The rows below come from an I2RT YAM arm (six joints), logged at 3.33 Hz.
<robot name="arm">
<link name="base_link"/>
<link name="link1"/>
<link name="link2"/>
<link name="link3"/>
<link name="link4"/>
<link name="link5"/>
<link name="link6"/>
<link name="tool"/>
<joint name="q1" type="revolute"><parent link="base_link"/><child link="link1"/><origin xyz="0.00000 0.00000 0.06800" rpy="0.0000 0.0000 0.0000"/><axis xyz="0 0 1"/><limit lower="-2.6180" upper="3.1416"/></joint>
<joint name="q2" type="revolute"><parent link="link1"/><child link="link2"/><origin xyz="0.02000 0.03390 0.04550" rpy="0.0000 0.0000 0.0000"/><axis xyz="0 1 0"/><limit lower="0.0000" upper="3.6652"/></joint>
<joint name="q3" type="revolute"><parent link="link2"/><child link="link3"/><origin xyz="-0.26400 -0.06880 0.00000" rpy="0.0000 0.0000 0.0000"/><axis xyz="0 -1 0"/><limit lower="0.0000" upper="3.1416"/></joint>
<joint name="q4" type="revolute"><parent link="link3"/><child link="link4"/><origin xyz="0.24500 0.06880 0.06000" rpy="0.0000 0.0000 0.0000"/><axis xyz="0 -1 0"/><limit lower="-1.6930" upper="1.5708"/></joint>
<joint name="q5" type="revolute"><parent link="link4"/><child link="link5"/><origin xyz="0.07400 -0.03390 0.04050" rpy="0.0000 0.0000 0.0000"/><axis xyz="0 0 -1"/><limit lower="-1.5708" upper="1.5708"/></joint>
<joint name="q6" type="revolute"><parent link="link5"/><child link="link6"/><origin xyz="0.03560 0.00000 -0.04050" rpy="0.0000 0.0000 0.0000"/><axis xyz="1 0 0"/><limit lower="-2.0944" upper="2.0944"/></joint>
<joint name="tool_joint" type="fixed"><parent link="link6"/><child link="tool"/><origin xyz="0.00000 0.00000 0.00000" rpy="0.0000 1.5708 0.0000"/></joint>
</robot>
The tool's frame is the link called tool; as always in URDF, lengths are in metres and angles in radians.
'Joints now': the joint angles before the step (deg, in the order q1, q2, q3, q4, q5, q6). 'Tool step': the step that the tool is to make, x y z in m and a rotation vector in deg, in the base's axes. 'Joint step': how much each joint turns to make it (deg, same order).
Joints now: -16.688, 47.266, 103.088, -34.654, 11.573, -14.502
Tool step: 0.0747, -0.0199, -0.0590, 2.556, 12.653, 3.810
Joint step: -0.038, 0.820, -16.929, 4.918, -4.015, -0.172
